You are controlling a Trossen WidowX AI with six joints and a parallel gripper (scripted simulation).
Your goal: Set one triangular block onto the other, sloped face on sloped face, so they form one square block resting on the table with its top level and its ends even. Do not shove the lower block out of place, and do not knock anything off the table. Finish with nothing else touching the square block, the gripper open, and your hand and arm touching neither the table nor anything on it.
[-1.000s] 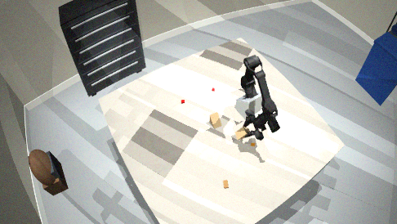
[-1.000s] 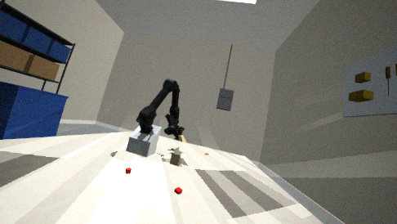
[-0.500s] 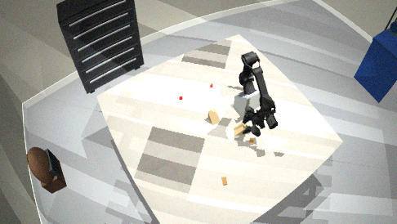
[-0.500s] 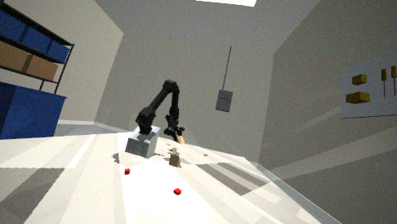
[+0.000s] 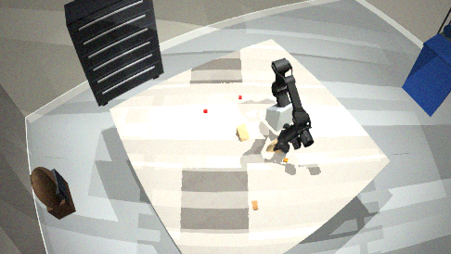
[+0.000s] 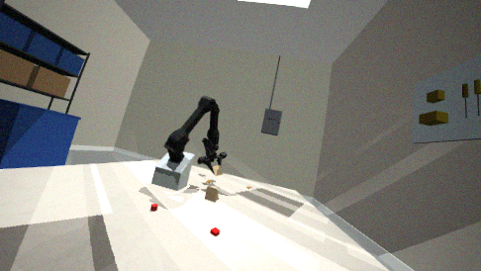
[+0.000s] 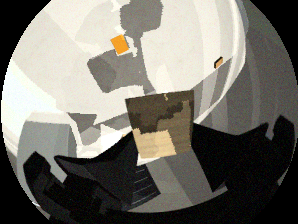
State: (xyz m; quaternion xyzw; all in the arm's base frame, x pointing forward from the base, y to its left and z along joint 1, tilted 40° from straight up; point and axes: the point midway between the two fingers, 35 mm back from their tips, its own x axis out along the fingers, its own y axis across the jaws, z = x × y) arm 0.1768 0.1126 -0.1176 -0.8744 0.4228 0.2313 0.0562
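The small yellow piece is 5 cm behind my gripper tip, 6 cm to the left of it and 10 cm below it. The rest, counted from my gripper tip: tan triangular block: 1 cm above.
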